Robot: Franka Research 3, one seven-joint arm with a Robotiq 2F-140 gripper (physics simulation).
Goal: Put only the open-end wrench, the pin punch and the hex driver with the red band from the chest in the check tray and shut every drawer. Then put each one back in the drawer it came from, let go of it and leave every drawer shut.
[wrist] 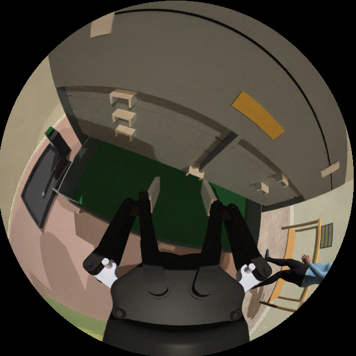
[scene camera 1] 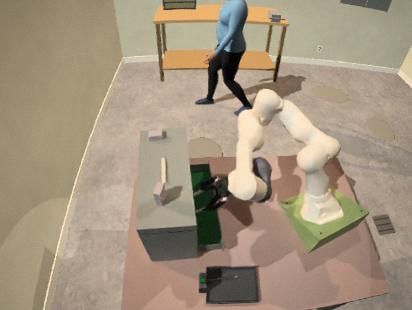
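Note:
The grey chest (scene camera 1: pixel 172 215) (wrist: pixel 175 65) stands on the left of the table in the scene view. Its wide bottom drawer (scene camera 1: pixel 209 230) (wrist: pixel 120 175) is pulled out and shows a green floor; I make out no tool on the part that shows. The drawers above look shut. My gripper (scene camera 1: pixel 199 201) (wrist: pixel 180 184) is partly open and empty, with its fingertips over the open drawer, near the chest's front. The dark check tray (scene camera 1: pixel 240 292) (wrist: pixel 34 192) lies in front of the chest's near end. A thin tool (scene camera 1: pixel 227 277) lies in it; its kind cannot be told.
A small block with a green top (scene camera 1: pixel 202 283) (wrist: pixel 59 142) adjoins the tray. Several pale handles, one of them a handle (wrist: pixel 124 117) on the left, stick out from the chest front above the drawer. A person (scene camera 1: pixel 232 30) (wrist: pixel 317 272) walks beside the workbench (scene camera 1: pixel 200 15) behind the table.

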